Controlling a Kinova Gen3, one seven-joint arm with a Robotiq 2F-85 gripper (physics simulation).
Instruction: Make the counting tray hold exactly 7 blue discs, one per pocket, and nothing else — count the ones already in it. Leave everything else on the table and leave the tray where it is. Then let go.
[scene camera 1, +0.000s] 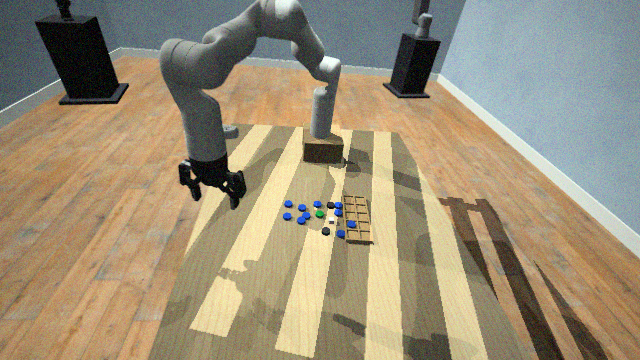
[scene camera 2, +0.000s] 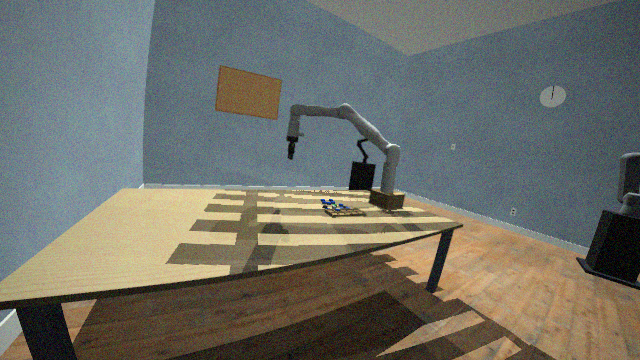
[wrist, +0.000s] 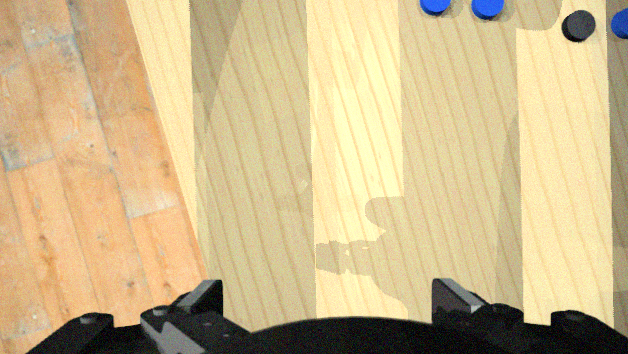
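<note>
The wooden counting tray (scene camera 1: 360, 242) (scene camera 2: 345, 215) has two columns of pockets. One blue disc (scene camera 1: 351, 224) is in its left column, towards the near end. Three blue discs (scene camera 1: 338, 205) (scene camera 1: 338, 212) (scene camera 1: 341, 233) lie by the tray's left edge; whether they touch it is unclear. Several more blue discs (scene camera 1: 288, 204) (scene camera 1: 302, 207) (scene camera 1: 317, 204) lie further left. Two of these (wrist: 435, 5) (wrist: 487, 6) show at the top of the wrist view. My gripper (scene camera 1: 215, 200) (scene camera 2: 291, 156) (wrist: 327, 302) is open and empty, high above the table, left of the discs in scene camera 1.
A green disc (scene camera 1: 320, 214), a white cube (scene camera 1: 331, 220) and two black discs (scene camera 1: 331, 205) (scene camera 1: 326, 231) (wrist: 579, 25) lie between the left blue discs and the tray. The arm's base block (scene camera 1: 323, 152) (scene camera 2: 386, 200) stands behind them. Striped shadows cross the table (scene camera 1: 295, 300).
</note>
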